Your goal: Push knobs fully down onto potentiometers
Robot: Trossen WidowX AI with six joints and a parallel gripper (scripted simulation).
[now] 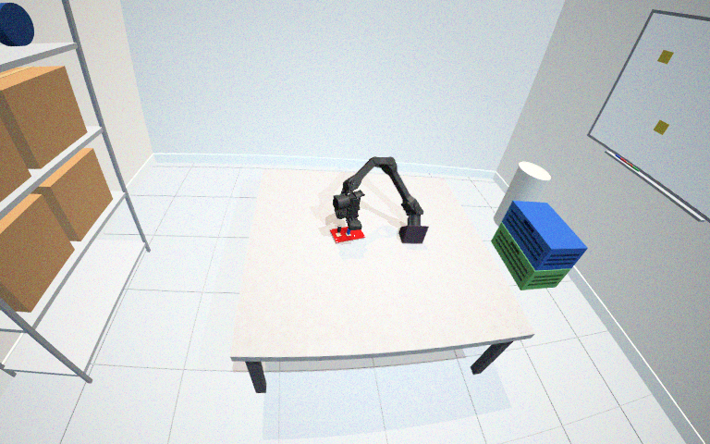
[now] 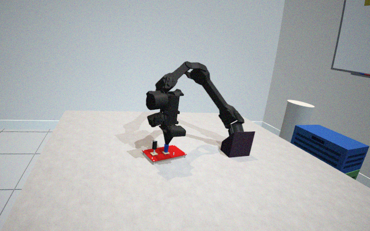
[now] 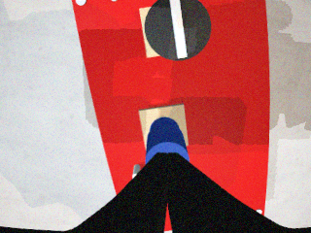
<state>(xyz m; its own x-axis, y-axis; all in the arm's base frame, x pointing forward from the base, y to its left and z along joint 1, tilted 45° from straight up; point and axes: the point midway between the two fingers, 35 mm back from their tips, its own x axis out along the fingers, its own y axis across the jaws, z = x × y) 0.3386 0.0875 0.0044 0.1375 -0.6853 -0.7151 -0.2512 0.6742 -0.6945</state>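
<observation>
Now: the black knob 5 cm ahead of my gripper tip, 1 cm to the left of it and 1 cm above it. Also, from my gripper tip: blue knob: 2 cm below.
</observation>
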